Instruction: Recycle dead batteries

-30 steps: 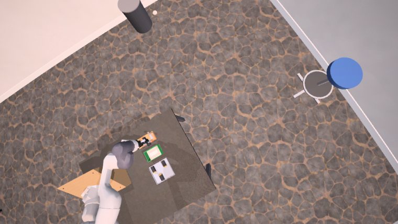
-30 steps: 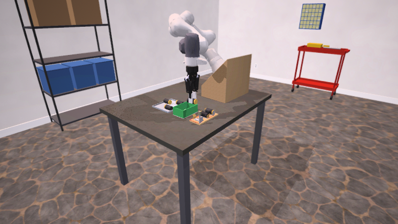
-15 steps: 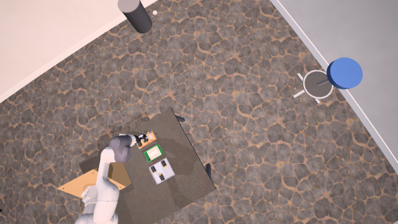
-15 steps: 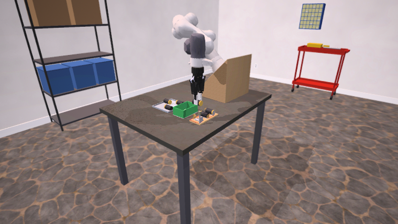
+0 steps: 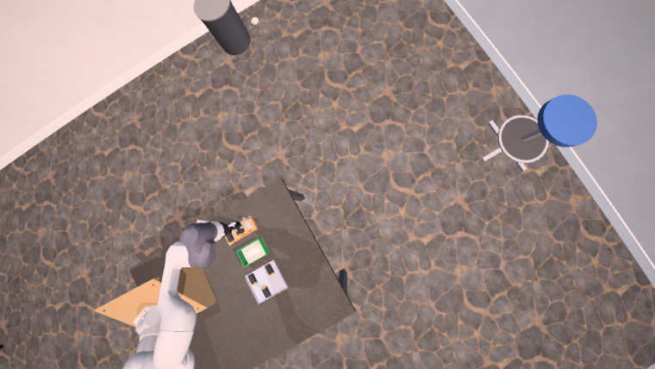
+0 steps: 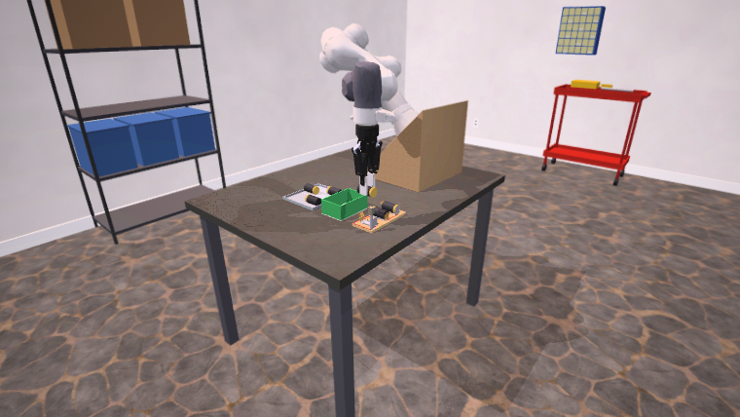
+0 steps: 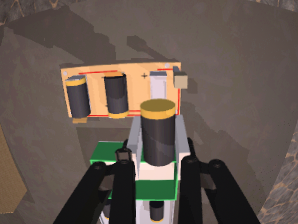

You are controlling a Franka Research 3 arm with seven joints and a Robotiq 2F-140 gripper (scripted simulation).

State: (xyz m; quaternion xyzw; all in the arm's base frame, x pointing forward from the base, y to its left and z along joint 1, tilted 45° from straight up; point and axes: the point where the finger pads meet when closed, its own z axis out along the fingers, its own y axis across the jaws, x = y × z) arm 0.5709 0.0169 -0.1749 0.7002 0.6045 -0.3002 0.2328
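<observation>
Now: the bulb 3 cm ahead of my hand, 4 cm to the left of it and 8 cm below it. Round my hand: white tray (10 cm behind, 33 cm to the right, 15 cm below); then green recycling box (6 cm behind, 14 cm to the right, 14 cm below).
</observation>
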